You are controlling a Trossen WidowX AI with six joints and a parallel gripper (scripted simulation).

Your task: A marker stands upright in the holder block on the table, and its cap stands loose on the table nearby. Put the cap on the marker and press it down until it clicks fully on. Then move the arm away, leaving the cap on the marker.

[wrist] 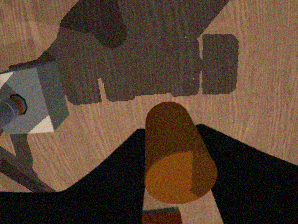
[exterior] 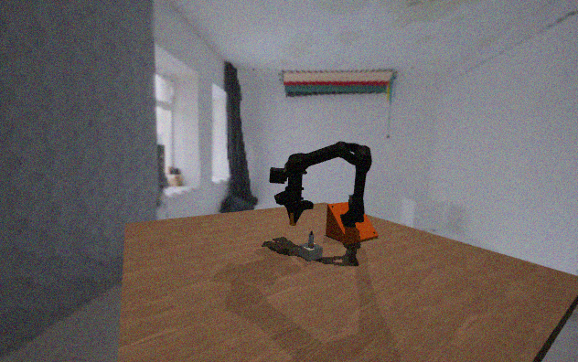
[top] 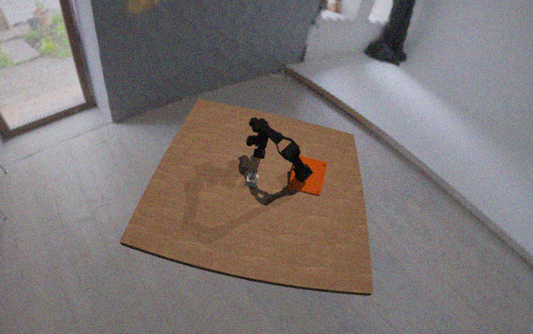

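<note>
The pale holder block lies 13 cm to the left of my gripper tip, 8 cm below it and 1 cm behind it. Round my gripper tip: orange-brown cap 1 cm above.
</note>
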